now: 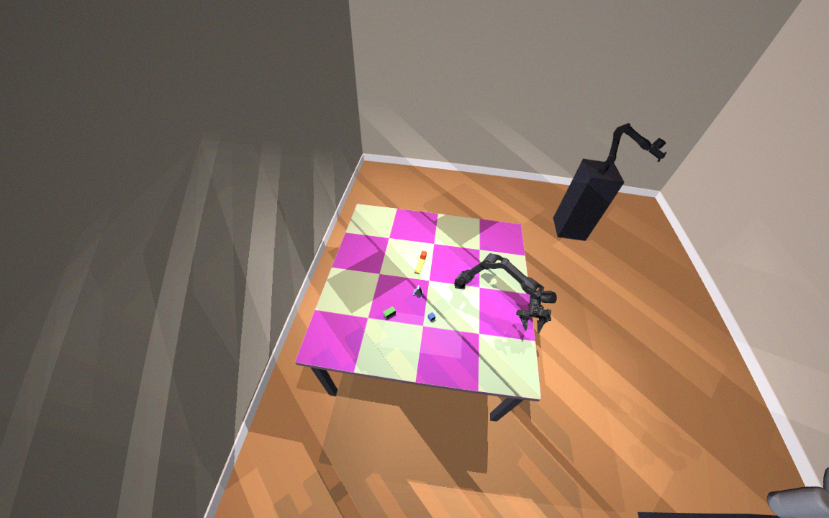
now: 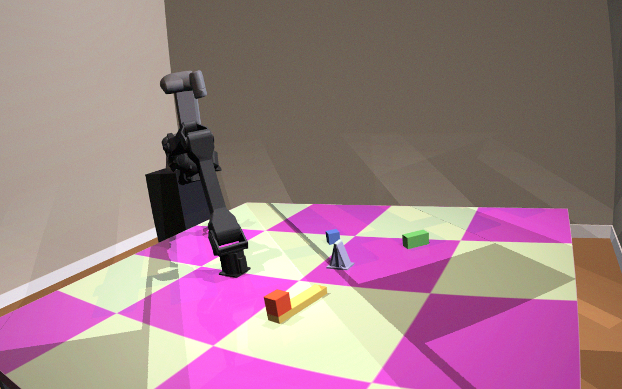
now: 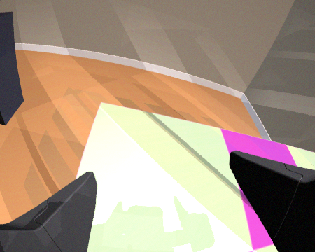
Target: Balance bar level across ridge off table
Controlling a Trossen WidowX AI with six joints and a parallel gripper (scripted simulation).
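Now: gripper tip 77 cm short of the green block, 17 cm above it and 9 cm to the left of it. From my gripper tip the other things lie so: blue block (52 cm ahead, 17 cm below, 11 cm to the right).
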